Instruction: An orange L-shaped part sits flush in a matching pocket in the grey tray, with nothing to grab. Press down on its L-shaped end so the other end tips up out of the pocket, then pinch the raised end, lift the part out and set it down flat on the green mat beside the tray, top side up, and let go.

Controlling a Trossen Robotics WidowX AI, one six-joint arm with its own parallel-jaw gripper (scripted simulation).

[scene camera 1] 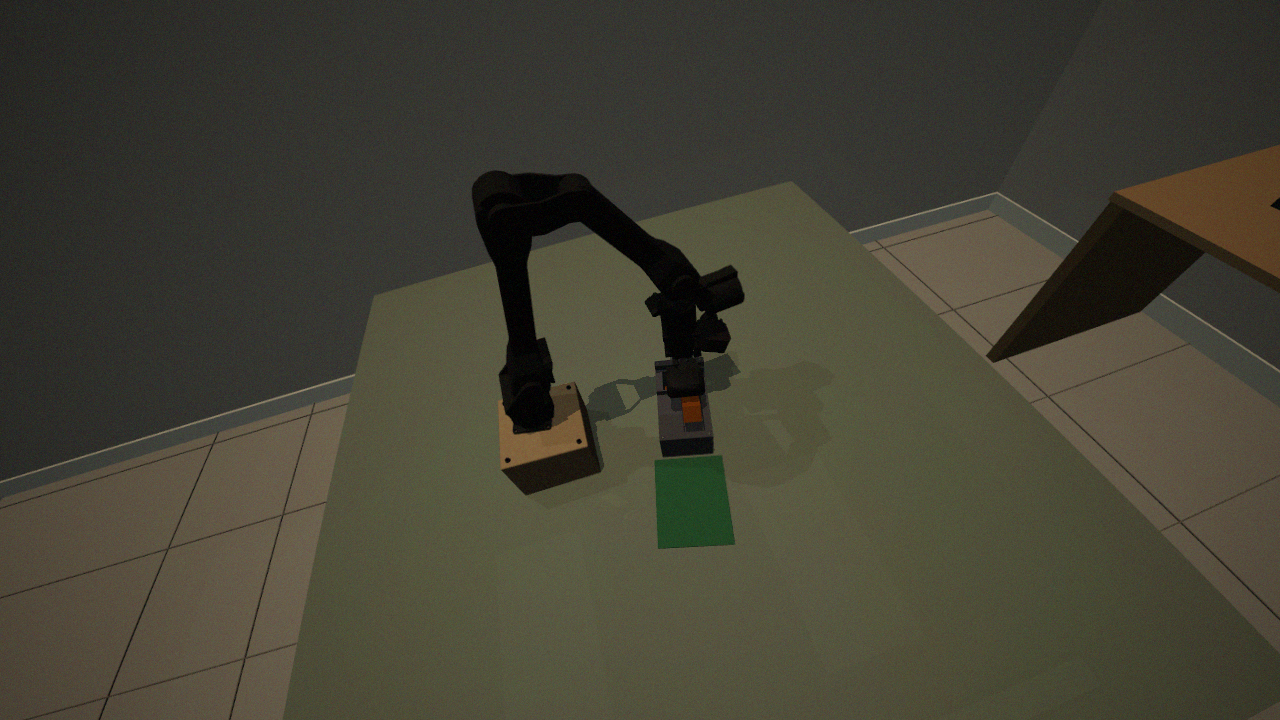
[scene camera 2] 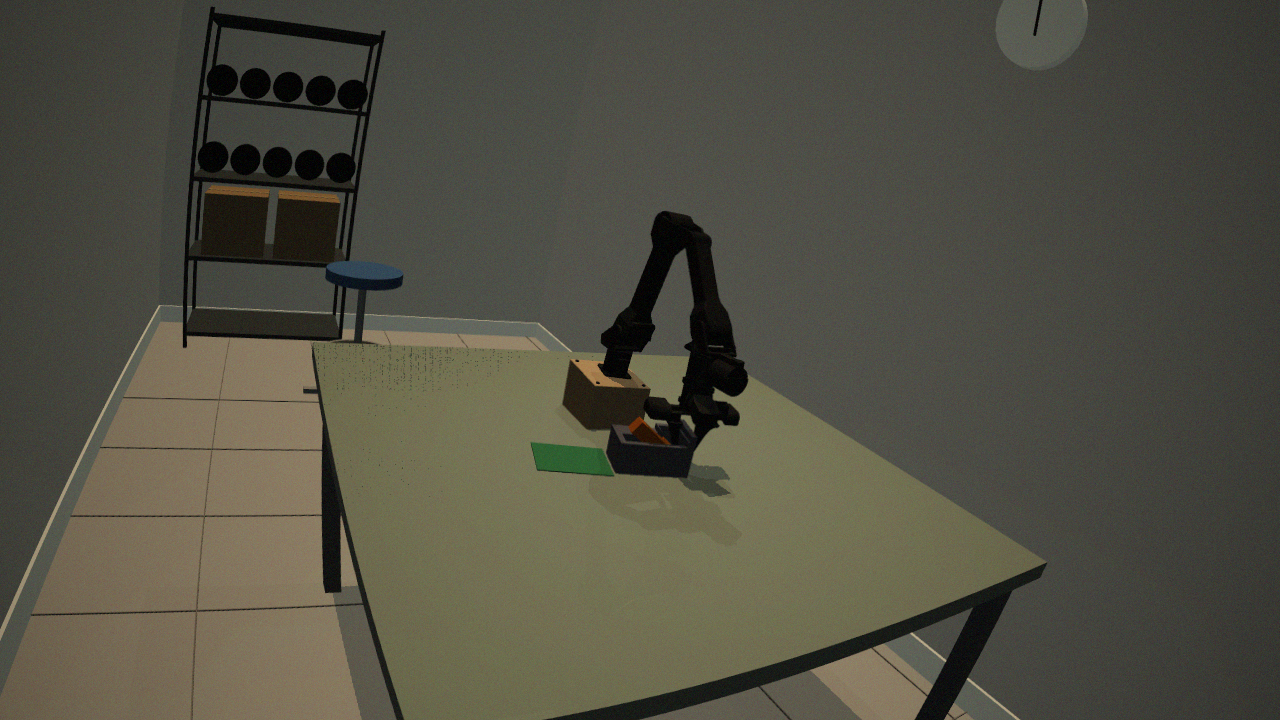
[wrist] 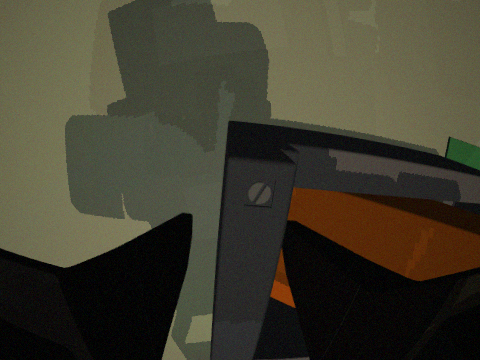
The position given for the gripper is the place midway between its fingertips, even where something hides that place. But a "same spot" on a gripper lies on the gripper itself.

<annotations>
gripper: scene camera 1 683, 376; scene camera 2; wrist
same spot on gripper: (wrist: 128, 296) = (scene camera 2: 702, 429)
</annotations>
